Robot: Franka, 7 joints.
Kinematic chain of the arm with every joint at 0, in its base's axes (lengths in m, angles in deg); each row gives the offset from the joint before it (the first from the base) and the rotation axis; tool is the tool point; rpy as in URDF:
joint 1: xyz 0 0 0.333 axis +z
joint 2: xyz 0 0 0 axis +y
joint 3: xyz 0 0 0.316 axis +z
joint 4: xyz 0.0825 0 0 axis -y
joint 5: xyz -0.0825 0 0.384 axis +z
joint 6: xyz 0 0 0 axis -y
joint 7: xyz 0.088 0 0 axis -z
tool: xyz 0 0 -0.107 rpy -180 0 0
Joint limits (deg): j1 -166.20..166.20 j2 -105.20..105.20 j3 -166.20..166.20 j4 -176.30..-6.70 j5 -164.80..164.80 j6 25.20..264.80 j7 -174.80..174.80
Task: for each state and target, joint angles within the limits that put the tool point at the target. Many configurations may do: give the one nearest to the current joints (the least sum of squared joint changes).
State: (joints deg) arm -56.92 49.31 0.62 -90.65 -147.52 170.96 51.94
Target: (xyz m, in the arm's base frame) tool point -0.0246 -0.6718 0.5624
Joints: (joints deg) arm -78.16 17.24 -19.81 -81.50 -149.31 170.94 51.94
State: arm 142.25 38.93 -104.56 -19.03 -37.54 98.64 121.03
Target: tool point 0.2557 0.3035 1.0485
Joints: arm 120.94 20.13 -102.69 -41.29 -37.22 112.29 121.03
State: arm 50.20 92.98 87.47 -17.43 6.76 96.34 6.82
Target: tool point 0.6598 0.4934 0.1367
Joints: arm 25.23 102.96 85.16 -14.74 6.65 127.20 6.82
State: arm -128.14 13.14 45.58 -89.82 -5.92 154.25 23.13
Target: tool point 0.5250 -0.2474 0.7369
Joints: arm -100.13 -14.45 65.86 -98.07 -7.03 152.69 23.13
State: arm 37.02 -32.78 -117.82 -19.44 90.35 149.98 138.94
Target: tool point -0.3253 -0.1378 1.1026
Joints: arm 14.70 -21.06 -120.38 -7.55 88.94 147.71 138.94
